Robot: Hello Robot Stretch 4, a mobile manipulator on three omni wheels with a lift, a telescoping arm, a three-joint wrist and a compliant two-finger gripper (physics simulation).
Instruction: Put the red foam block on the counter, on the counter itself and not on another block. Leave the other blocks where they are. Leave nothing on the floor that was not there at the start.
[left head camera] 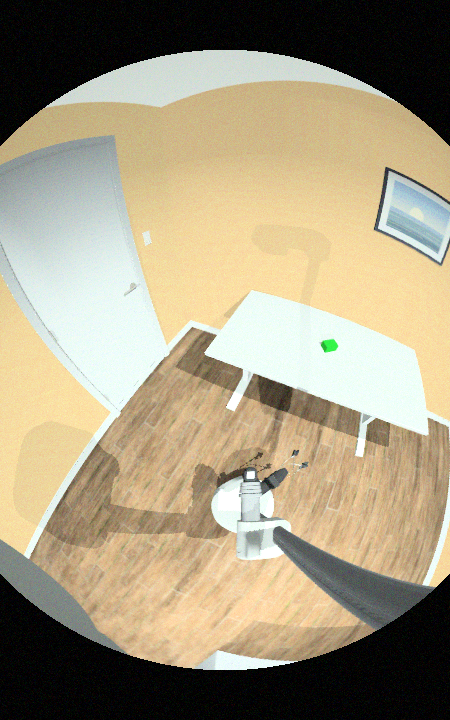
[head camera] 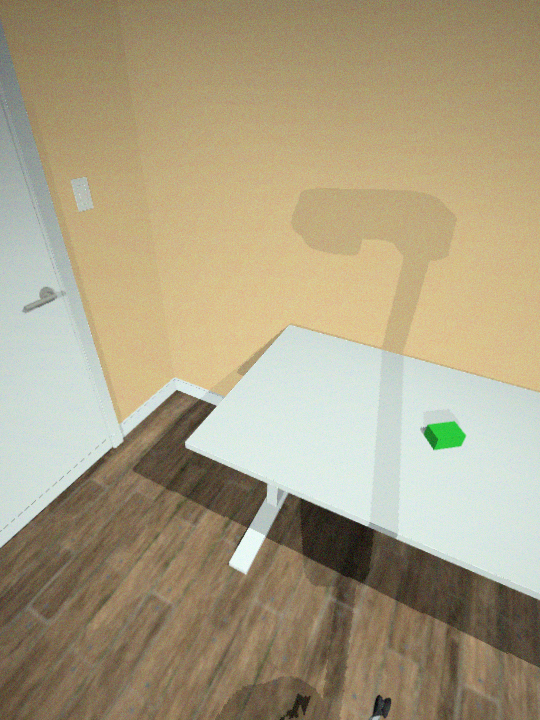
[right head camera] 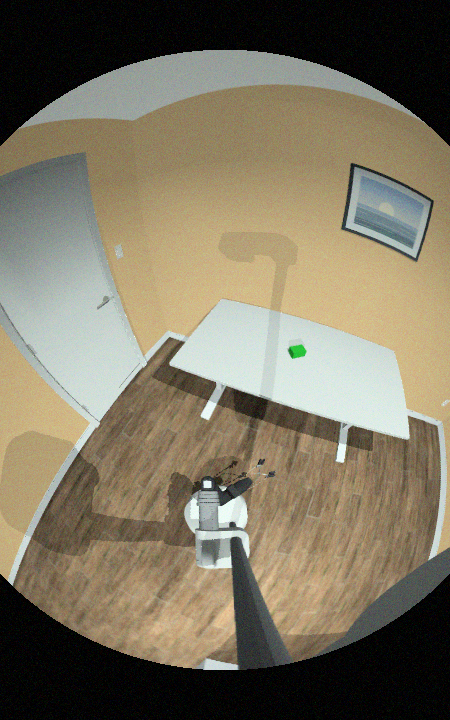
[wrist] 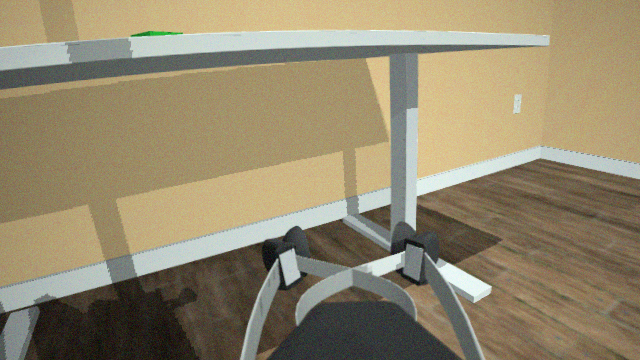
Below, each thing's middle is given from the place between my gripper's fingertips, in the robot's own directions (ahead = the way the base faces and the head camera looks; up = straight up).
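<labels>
Where is my hand, compared with the green block (head camera: pixel 444 435)? My hand is well short of the block, a good way to the left of it and a good way below it.
</labels>
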